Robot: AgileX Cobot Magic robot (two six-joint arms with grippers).
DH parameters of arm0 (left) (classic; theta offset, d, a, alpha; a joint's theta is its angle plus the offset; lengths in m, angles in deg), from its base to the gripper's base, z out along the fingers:
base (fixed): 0 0 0 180
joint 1: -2.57 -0.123 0 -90
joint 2: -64.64 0 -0.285 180
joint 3: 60.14 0 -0.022 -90
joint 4: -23.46 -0.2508 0 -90
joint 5: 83.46 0 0.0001 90
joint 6: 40.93 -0.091 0 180
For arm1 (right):
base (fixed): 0 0 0 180
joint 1: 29.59 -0.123 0 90
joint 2: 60.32 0 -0.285 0
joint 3: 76.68 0 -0.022 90
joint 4: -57.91 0.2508 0 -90
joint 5: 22.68 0 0.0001 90
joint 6: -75.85 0.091 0 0
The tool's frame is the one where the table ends.
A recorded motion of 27 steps. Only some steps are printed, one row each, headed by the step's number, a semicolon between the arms.
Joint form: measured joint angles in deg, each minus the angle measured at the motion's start. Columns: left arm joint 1, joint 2, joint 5, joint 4, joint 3, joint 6; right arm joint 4, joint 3, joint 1, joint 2, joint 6, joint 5.
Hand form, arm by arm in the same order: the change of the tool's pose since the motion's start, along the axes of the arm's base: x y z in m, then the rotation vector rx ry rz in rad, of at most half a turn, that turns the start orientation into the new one. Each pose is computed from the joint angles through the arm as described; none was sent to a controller.
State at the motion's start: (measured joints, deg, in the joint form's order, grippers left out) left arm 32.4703 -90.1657 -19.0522 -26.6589 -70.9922 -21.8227; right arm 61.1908 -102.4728 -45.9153 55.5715 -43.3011 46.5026
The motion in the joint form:
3: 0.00 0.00 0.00 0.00 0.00 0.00; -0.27 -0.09 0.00 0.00 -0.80 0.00
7: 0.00 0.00 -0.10 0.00 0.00 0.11; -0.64 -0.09 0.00 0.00 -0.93 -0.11
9: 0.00 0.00 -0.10 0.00 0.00 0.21; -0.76 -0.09 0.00 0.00 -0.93 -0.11
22: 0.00 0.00 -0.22 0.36 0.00 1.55; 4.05 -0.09 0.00 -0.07 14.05 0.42
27: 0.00 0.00 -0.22 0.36 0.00 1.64; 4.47 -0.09 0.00 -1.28 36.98 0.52
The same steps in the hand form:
3: 0.0000 0.0000 0.0000 0.0000 0.0000 0.0000; 0.0002 -0.0004 0.0004 -0.0086 -0.0049 0.0130
7: 0.0001 0.0000 -0.0001 0.0010 0.0023 0.0008; 0.0005 -0.0008 0.0005 -0.0151 -0.0089 0.0151
9: 0.0001 0.0000 -0.0001 0.0005 0.0039 0.0008; 0.0006 -0.0010 0.0004 -0.0171 -0.0094 0.0151
22: 0.0006 0.0002 -0.0001 -0.0076 0.0287 0.0071; -0.0024 0.0056 0.0013 0.1431 0.0687 -0.2281
27: 0.0006 0.0002 -0.0001 -0.0080 0.0302 0.0071; -0.0068 0.0049 0.0098 0.2836 0.1288 -0.5985

